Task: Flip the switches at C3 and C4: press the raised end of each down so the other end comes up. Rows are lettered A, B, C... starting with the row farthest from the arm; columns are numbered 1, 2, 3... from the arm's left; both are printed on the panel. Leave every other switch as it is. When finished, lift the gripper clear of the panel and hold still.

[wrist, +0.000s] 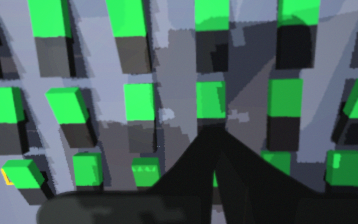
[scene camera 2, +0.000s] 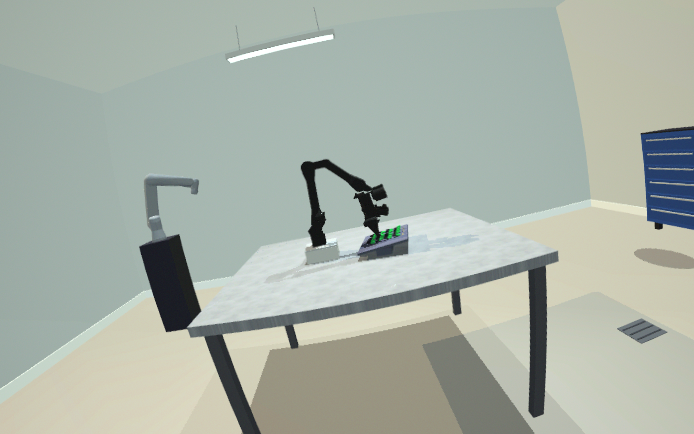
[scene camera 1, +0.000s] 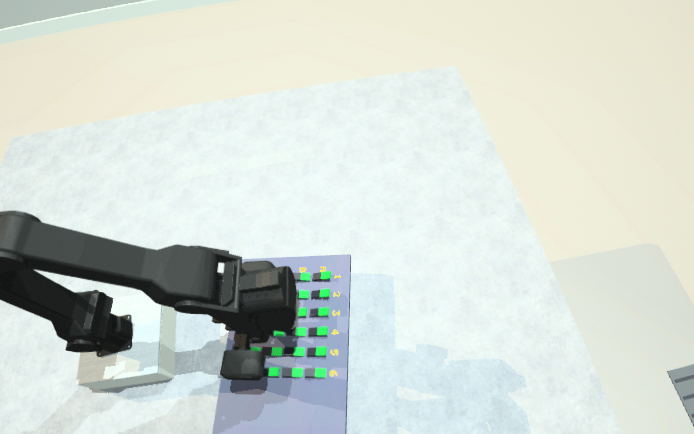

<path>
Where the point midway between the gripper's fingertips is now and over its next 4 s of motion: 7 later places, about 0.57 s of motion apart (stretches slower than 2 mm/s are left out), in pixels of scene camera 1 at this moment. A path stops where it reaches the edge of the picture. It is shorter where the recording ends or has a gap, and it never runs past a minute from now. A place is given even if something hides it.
My gripper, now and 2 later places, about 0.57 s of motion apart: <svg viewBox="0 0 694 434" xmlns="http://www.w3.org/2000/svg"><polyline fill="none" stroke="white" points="269,331 269,331 265,316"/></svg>
</path>
